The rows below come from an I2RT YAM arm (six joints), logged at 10 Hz.
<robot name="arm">
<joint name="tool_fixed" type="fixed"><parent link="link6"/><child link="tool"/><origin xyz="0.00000 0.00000 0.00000" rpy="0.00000 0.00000 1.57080"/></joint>
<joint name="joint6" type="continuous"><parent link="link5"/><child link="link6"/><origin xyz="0.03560 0.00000 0.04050" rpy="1.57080 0.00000 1.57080"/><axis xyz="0 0 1"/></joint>
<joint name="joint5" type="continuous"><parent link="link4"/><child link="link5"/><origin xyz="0.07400 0.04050 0.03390" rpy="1.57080 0.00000 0.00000"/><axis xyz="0 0 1"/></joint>
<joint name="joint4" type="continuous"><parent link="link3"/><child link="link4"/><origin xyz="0.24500 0.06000 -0.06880" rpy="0.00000 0.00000 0.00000"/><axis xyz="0 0 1"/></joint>
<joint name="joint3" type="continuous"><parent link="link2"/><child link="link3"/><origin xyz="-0.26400 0.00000 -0.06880" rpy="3.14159 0.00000 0.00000"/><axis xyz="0 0 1"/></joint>
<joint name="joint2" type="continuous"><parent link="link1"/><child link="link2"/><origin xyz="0.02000 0.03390 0.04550" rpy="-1.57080 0.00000 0.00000"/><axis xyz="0 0 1"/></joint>
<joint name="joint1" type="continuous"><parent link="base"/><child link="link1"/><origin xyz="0.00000 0.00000 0.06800" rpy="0.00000 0.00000 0.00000"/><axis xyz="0 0 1"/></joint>
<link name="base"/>
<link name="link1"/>
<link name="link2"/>
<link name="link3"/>
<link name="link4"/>
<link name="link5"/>
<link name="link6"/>
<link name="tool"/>
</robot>
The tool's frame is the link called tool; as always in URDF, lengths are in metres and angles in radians. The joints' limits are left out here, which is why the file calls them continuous.
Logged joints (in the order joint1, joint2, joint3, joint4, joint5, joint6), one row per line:
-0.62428 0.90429 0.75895 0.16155 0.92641 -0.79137
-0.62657 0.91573 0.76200 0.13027 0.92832 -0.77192
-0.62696 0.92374 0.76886 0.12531 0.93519 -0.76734
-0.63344 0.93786 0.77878 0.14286 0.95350 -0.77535
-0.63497 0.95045 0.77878 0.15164 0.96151 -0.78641
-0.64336 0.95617 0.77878 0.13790 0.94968 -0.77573
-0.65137 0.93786 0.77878 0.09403 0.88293 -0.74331
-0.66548 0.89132 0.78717 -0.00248 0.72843 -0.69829
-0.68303 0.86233 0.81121 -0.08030 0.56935 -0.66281
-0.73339 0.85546 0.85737 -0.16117 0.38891 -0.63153
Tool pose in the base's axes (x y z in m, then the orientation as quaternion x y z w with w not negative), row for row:
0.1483 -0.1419 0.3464 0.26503 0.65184 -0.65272 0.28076
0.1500 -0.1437 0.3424 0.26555 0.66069 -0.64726 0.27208
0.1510 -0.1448 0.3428 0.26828 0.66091 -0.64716 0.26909
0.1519 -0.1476 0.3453 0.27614 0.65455 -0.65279 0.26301
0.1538 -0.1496 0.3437 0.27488 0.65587 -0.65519 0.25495
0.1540 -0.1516 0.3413 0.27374 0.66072 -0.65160 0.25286
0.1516 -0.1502 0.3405 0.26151 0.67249 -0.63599 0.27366
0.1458 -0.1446 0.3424 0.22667 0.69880 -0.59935 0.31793
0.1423 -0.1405 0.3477 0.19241 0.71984 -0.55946 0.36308
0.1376 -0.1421 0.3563 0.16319 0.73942 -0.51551 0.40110
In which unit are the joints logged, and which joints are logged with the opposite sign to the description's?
The joints are logged in radians. Opposite sign: none.
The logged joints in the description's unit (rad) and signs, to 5 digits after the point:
-0.62428 0.90429 0.75895 0.16155 0.92641 -0.79137
-0.62657 0.91573 0.76200 0.13027 0.92832 -0.77192
-0.62696 0.92374 0.76886 0.12531 0.93519 -0.76734
-0.63344 0.93786 0.77878 0.14286 0.95350 -0.77535
-0.63497 0.95045 0.77878 0.15164 0.96151 -0.78641
-0.64336 0.95617 0.77878 0.13790 0.94968 -0.77573
-0.65137 0.93786 0.77878 0.09403 0.88293 -0.74331
-0.66548 0.89132 0.78717 -0.00248 0.72843 -0.69829
-0.68303 0.86233 0.81121 -0.08030 0.56935 -0.66281
-0.73339 0.85546 0.85737 -0.16117 0.38891 -0.63153

